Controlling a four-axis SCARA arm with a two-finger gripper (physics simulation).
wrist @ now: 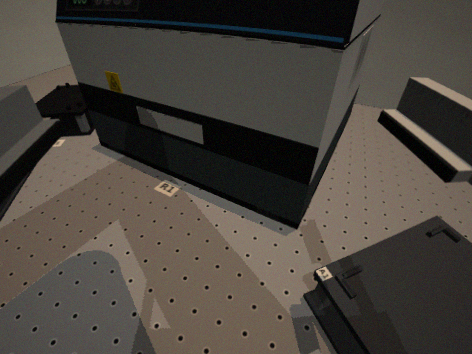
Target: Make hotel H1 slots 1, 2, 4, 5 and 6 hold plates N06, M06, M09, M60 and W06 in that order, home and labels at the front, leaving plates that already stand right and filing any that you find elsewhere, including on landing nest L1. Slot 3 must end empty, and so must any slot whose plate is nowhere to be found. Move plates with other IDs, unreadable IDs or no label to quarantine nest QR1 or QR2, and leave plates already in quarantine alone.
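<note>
My gripper (227, 100) is open, its two fingers wide apart at the left and right edges of the wrist view, with no plate between them. A dark, flat-topped nest (415, 270) lies at the lower right, partly cut off by the frame. It has raised corner brackets and a small A1 tag (324, 273) at one corner. No plate stands on the part of it that shows. Hotel H1, landing nest L1 and quarantine nests QR1 and QR2 cannot be made out in this view.
A large grey and black machine (210, 75) with a blue stripe and yellow warning sign (113, 81) fills the upper middle. The label R1 (166, 188) lies before it on the perforated deck (225, 300). A black fixture (62, 102) stands at the left, partly behind the left finger.
</note>
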